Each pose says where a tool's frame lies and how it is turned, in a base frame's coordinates. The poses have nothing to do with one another.
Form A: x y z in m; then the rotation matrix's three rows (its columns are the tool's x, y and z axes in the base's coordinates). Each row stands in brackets.
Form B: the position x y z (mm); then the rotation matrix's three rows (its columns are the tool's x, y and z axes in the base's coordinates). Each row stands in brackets. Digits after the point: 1 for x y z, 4 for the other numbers.
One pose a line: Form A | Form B
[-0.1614, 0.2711, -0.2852], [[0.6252, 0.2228, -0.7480], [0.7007, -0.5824, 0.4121], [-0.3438, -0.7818, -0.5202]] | [-161.4, 271.1, -285.2], [[0.6252, 0.2228, -0.7480], [0.7007, -0.5824, 0.4121], [-0.3438, -0.7818, -0.5202]]
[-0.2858, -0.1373, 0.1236], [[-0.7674, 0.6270, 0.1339], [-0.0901, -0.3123, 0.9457], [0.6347, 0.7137, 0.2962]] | [-285.8, -137.3, 123.6], [[-0.7674, 0.6270, 0.1339], [-0.0901, -0.3123, 0.9457], [0.6347, 0.7137, 0.2962]]
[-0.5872, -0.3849, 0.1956], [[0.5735, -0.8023, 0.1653], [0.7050, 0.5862, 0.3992], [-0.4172, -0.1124, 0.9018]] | [-587.2, -384.9, 195.6], [[0.5735, -0.8023, 0.1653], [0.7050, 0.5862, 0.3992], [-0.4172, -0.1124, 0.9018]]
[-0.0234, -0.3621, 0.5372], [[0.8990, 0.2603, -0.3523], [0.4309, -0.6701, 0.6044], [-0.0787, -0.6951, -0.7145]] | [-23.4, -362.1, 537.2], [[0.8990, 0.2603, -0.3523], [0.4309, -0.6701, 0.6044], [-0.0787, -0.6951, -0.7145]]
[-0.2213, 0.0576, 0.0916], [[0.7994, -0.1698, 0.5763], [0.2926, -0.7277, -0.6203], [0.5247, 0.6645, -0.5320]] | [-221.3, 57.6, 91.6], [[0.7994, -0.1698, 0.5763], [0.2926, -0.7277, -0.6203], [0.5247, 0.6645, -0.5320]]
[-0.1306, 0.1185, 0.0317], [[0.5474, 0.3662, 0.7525], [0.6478, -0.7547, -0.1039], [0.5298, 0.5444, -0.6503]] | [-130.6, 118.5, 31.7], [[0.5474, 0.3662, 0.7525], [0.6478, -0.7547, -0.1039], [0.5298, 0.5444, -0.6503]]
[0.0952, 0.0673, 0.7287], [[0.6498, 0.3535, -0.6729], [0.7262, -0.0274, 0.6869], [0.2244, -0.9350, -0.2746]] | [95.2, 67.3, 728.7], [[0.6498, 0.3535, -0.6729], [0.7262, -0.0274, 0.6869], [0.2244, -0.9350, -0.2746]]
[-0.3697, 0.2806, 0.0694], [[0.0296, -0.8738, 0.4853], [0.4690, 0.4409, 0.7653], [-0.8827, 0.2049, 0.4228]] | [-369.7, 280.6, 69.4], [[0.0296, -0.8738, 0.4853], [0.4690, 0.4409, 0.7653], [-0.8827, 0.2049, 0.4228]]
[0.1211, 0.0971, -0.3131], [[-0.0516, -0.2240, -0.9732], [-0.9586, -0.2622, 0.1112], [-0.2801, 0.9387, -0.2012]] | [121.1, 97.1, -313.1], [[-0.0516, -0.2240, -0.9732], [-0.9586, -0.2622, 0.1112], [-0.2801, 0.9387, -0.2012]]
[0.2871, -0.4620, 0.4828], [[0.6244, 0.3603, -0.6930], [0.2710, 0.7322, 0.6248], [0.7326, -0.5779, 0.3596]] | [287.1, -462.0, 482.8], [[0.6244, 0.3603, -0.6930], [0.2710, 0.7322, 0.6248], [0.7326, -0.5779, 0.3596]]
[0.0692, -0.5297, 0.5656], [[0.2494, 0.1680, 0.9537], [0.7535, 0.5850, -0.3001], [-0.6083, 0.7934, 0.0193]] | [69.2, -529.7, 565.6], [[0.2494, 0.1680, 0.9537], [0.7535, 0.5850, -0.3001], [-0.6083, 0.7934, 0.0193]]
